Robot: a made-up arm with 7 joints.
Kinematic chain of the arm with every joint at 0, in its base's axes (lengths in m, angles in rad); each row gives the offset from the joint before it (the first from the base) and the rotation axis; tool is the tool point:
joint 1: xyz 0 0 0 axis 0 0.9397 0.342
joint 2: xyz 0 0 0 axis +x
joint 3: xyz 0 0 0 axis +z
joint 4: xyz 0.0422 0 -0.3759 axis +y
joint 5: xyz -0.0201 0 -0.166 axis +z
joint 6: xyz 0 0 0 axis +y
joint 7: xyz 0 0 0 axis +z
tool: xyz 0 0 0
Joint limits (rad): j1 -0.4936..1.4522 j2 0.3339..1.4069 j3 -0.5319..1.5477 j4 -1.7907..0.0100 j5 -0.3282..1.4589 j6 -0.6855..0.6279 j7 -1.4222..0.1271
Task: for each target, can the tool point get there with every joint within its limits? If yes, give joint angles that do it. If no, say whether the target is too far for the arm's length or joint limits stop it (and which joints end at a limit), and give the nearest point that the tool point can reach.
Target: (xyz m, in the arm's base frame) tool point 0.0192 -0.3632 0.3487
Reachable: no: joint limits stop it (at a limit: joint 1, joint 2, joint 4) | nearest point 0.1530 0.3526 0.1578 | short by 0.753 m
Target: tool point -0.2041 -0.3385 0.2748
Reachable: no: joint limits stop it (at a limit: joint 1, joint 2, joint 3, joint 4) | nearest point -0.5356 0.0104 -0.0830 | short by 0.600 m
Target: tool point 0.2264 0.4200 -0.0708
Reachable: yes | joints -0.1866 1.1716 0.3640 -1.2938 0.0765 -0.1873 -0.3365
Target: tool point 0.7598 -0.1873 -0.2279
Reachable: no: too far | nearest point 0.3608 0.0121 -0.2811 | short by 0.449 m
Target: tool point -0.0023 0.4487 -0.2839
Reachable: yes | joints 0.0744 0.7492 1.3606 -0.7352 0.4478 -0.5642 -0.1352
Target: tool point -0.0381 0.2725 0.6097
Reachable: no: too far | nearest point 0.0569 0.3766 0.1659 | short by 0.466 m
